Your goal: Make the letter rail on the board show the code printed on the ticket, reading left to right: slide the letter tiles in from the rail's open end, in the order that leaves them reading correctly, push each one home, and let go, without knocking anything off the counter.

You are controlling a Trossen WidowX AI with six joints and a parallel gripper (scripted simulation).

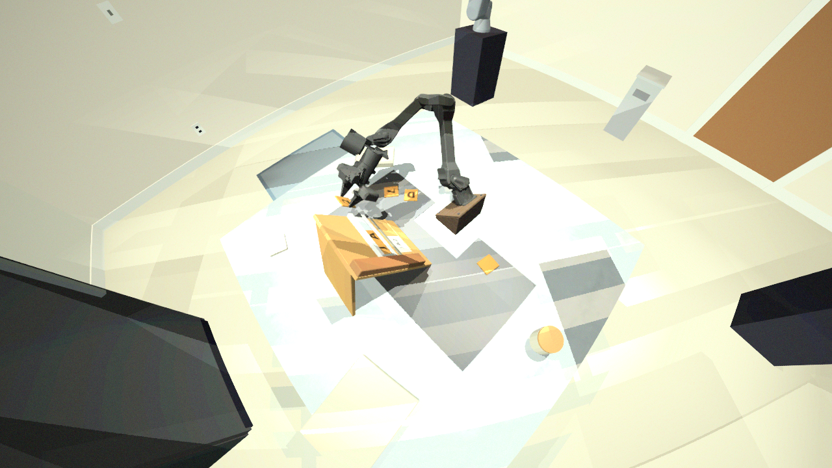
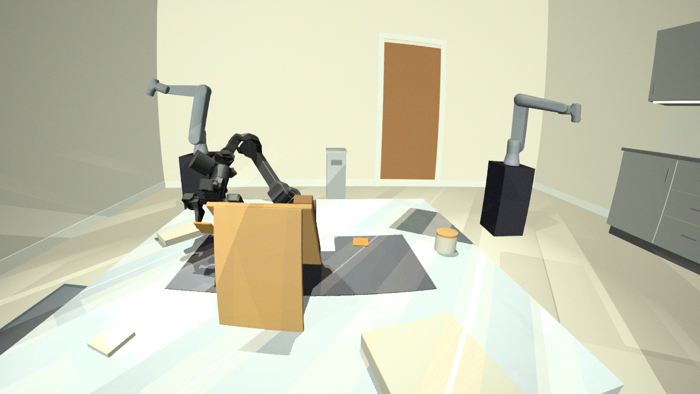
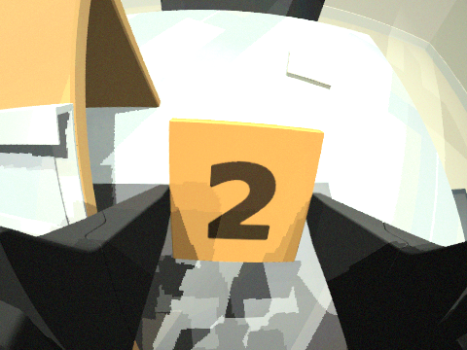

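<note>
My gripper tip is 200 mm to the right of the white ticket, 80 mm above it and 70 mm past it. Round my gripper tip: grey mat (240 mm to the left, 170 mm behind, 160 mm below); then pale pad (310 mm ahead, 150 mm below, 130 mm to the right); then round tan-lidded canister (740 mm to the left, 240 mm behind, 120 mm below).
</note>
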